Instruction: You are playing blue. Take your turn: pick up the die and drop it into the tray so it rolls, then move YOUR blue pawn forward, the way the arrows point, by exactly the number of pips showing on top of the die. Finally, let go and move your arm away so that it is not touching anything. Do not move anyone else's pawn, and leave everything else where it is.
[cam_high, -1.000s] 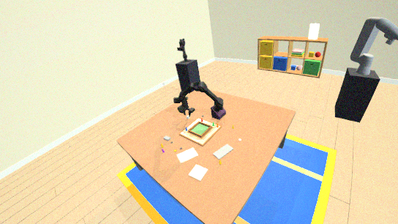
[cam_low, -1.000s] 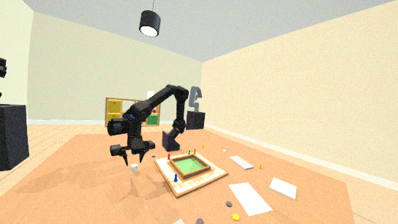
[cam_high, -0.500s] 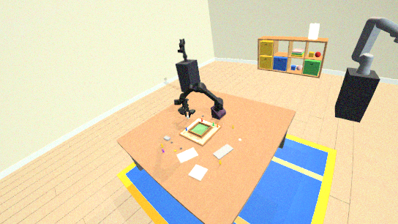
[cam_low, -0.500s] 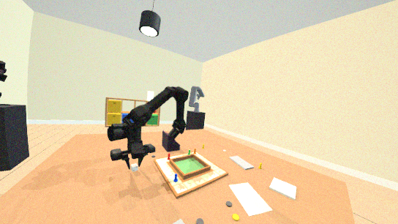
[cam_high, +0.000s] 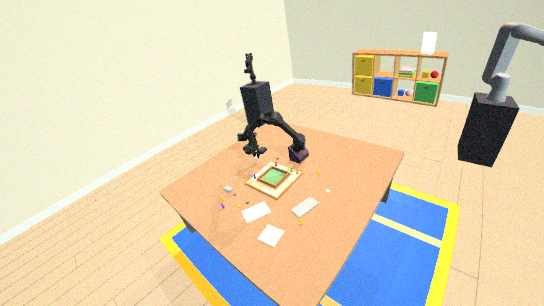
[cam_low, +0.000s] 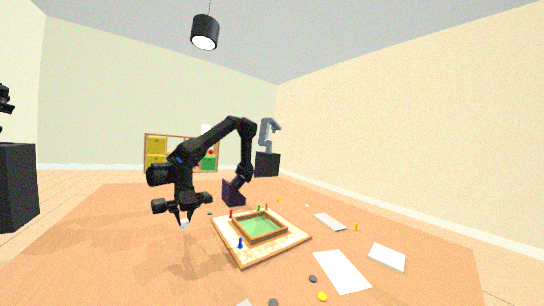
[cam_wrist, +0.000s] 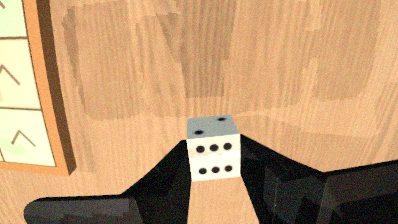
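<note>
My gripper tip is 17 cm short of the blue pawn and 13 cm to the right of it. Round my gripper tip: white die right at my gripper tip; then green tray 24 cm to the left, 11 cm ahead, 2 cm below; then red pawn 18 cm to the left, 1 cm behind.
</note>
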